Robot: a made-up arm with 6 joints. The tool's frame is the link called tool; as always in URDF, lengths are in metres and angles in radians. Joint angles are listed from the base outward. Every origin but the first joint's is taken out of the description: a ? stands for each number. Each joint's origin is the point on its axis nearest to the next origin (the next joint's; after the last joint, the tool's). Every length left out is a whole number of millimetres.
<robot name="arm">
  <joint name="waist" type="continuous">
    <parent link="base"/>
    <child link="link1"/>
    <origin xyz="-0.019 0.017 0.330"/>
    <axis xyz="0 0 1"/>
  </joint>
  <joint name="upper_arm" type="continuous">
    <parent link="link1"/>
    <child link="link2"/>
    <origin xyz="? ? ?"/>
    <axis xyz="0 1 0"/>
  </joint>
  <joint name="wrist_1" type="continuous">
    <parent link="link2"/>
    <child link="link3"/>
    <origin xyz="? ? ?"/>
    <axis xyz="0 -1 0"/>
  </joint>
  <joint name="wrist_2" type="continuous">
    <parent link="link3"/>
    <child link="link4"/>
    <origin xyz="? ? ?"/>
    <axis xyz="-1 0 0"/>
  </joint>
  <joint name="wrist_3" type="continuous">
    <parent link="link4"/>
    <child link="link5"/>
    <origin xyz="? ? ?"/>
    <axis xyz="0 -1 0"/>
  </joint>
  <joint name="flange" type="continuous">
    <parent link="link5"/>
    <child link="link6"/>
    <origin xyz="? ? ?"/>
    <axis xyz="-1 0 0"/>
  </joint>
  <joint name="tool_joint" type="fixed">
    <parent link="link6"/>
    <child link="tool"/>
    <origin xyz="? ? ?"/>
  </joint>
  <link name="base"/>
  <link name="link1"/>
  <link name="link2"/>
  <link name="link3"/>
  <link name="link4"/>
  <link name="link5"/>
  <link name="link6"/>
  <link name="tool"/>
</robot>
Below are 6 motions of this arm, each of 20 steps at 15 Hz.
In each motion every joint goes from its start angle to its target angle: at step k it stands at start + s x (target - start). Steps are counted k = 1, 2, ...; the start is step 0. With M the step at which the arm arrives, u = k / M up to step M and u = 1 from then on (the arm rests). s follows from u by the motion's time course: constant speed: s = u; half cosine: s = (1 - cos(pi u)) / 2; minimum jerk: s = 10 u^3 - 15 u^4 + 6 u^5.
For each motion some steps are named. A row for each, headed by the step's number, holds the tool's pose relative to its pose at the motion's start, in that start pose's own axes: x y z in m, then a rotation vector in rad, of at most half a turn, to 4 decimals.
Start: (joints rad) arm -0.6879 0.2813 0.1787 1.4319 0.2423 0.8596
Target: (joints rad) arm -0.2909 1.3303 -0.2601 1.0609 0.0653 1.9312
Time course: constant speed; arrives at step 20
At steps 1, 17, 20:
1: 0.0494 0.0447 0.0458 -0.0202 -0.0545 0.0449
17: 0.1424 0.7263 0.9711 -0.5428 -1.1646 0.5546
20: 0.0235 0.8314 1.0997 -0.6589 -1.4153 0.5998

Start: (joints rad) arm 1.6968 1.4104 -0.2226 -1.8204 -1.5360 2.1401
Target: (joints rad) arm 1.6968 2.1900 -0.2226 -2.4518 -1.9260 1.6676
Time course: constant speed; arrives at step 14
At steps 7, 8, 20:
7: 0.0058 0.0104 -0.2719 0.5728 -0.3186 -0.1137
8: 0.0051 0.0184 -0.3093 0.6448 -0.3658 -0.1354
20: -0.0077 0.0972 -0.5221 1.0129 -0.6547 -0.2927

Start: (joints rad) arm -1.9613 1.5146 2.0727 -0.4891 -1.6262 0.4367
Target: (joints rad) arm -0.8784 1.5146 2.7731 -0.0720 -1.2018 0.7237
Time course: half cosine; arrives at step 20
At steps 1, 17, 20:
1: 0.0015 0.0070 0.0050 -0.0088 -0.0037 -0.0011
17: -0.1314 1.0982 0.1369 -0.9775 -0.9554 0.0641
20: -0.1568 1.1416 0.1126 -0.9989 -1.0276 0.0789

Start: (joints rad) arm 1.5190 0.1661 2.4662 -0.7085 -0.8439 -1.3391
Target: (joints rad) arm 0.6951 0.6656 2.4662 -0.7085 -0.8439 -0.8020
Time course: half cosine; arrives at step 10
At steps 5, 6, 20:
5: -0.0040 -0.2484 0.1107 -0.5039 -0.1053 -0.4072
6: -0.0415 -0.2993 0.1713 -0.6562 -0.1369 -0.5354
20: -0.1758 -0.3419 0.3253 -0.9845 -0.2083 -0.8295

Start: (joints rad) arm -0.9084 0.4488 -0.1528 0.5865 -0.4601 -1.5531
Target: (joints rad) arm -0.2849 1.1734 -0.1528 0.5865 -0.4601 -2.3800
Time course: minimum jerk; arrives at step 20
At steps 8, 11, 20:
8: 0.1491 0.0636 -0.2408 0.0332 0.1538 -0.1262
11: 0.2449 0.0610 -0.4707 0.0433 0.2235 -0.2682
20: 0.3378 -0.0479 -0.7921 0.0318 0.2036 -0.4889

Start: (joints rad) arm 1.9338 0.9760 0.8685 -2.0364 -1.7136 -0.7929
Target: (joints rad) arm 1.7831 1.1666 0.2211 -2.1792 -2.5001 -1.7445
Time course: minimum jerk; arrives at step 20
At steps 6, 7, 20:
6: -0.0724 -0.0668 0.0390 0.2574 0.0663 -0.0016
7: -0.1030 -0.0984 0.0535 0.3681 0.0992 -0.0018
20: -0.3426 -0.4902 0.1070 1.3719 0.5914 -0.0547

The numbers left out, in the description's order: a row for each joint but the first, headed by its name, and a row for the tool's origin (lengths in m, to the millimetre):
upper_arm: 0.012 0.003 0.000
wrist_1: 0.005 0.000 0.648
wrist_2: 0.708 0.000 0.017
wrist_3: 0.000 -0.193 -0.013
flange: 0.003 0.000 -0.029
tool: 0.000 -0.019 -0.022

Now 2 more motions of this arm.
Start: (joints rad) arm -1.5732 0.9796 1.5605 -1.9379 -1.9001 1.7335
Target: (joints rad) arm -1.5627 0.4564 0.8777 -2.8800 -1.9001 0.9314
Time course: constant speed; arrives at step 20
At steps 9, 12, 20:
9: 0.1331 -0.0237 0.1082 0.2771 -0.4255 -0.0287
12: 0.1769 -0.0253 0.1530 0.3609 -0.5690 -0.0104
20: 0.2829 -0.0139 0.2874 0.5479 -0.9450 0.1080

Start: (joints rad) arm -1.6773 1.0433 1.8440 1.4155 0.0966 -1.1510
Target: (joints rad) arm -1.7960 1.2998 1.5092 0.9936 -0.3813 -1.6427
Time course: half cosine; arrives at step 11
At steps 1, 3, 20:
1: 0.0000 -0.0002 -0.0132 0.0178 0.0153 -0.0077
3: -0.0052 -0.0020 -0.1129 0.1488 0.1304 -0.0738
20: -0.1798 -0.0191 -0.6234 0.7323 0.7135 -0.6767

